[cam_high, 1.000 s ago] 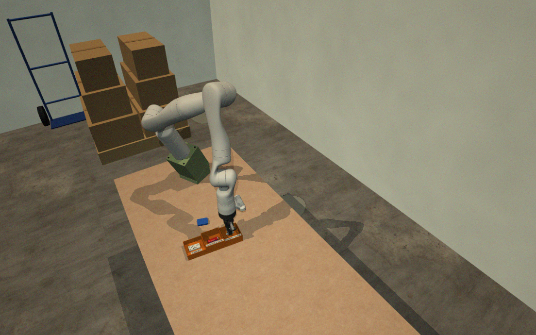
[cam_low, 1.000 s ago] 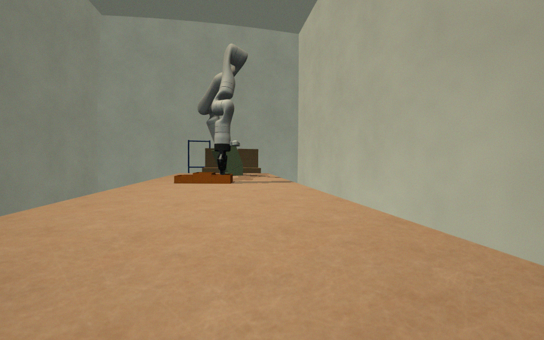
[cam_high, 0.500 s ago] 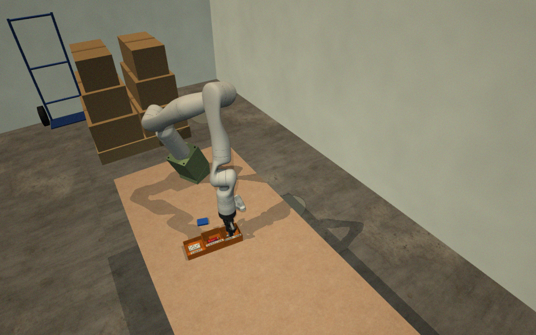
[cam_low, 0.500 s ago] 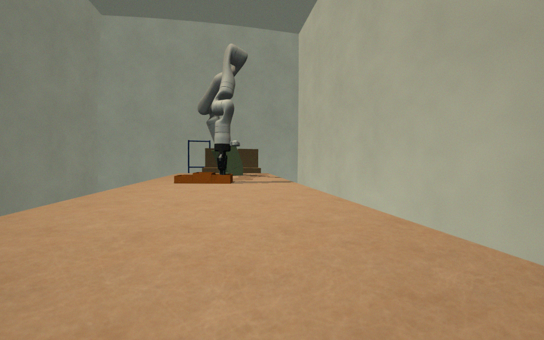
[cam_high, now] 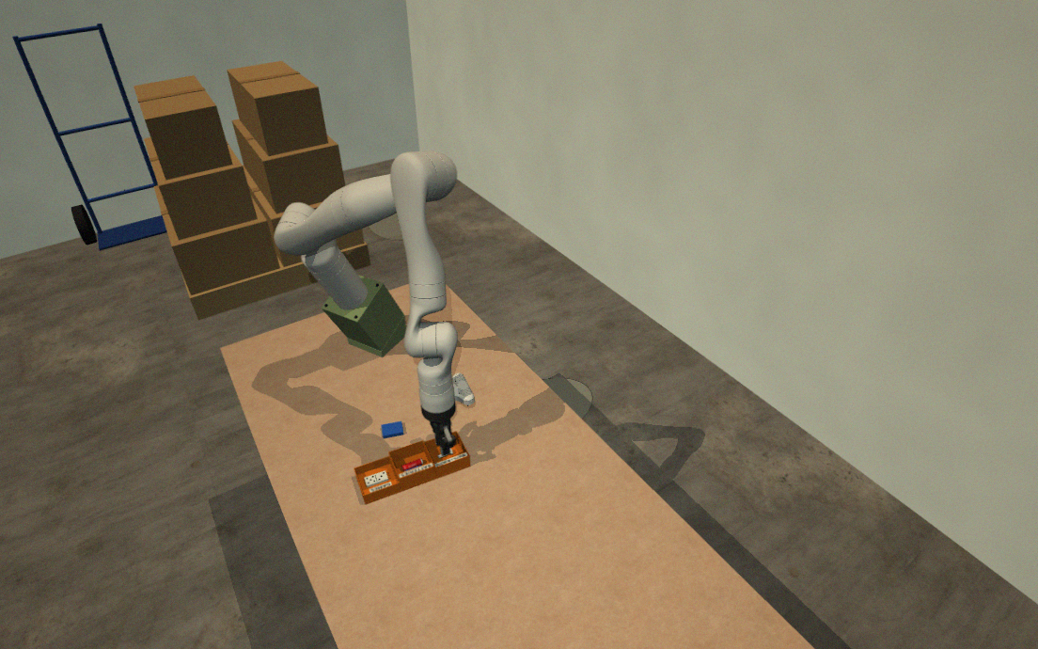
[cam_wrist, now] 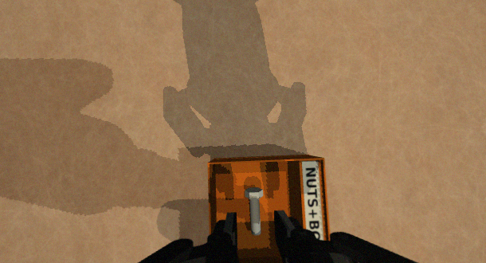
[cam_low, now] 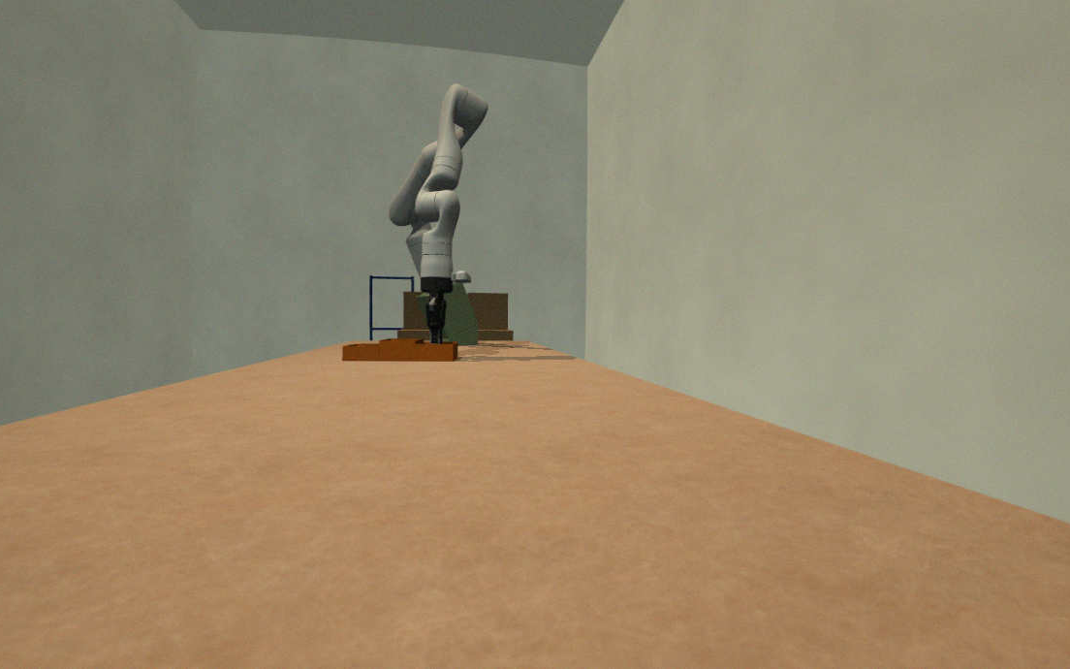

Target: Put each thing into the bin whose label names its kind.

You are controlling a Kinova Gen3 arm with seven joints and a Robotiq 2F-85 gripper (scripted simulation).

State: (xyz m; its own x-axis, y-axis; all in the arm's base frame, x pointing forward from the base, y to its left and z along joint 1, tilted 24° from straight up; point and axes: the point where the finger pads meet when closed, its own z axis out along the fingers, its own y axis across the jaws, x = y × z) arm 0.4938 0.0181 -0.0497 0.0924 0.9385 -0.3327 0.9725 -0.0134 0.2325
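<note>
Right now the grey bolt is 4 cm below my hand and 1 cm to the left of it. From my hand the other things lie so: thin blue stick-like thing 8 cm to the right, 4 cm below, 1 cm ahead; then joined orange bins 8 cm to the right, 3 cm below; then red battery 8 cm to the right, 4 cm below, 1 cm behind.
</note>
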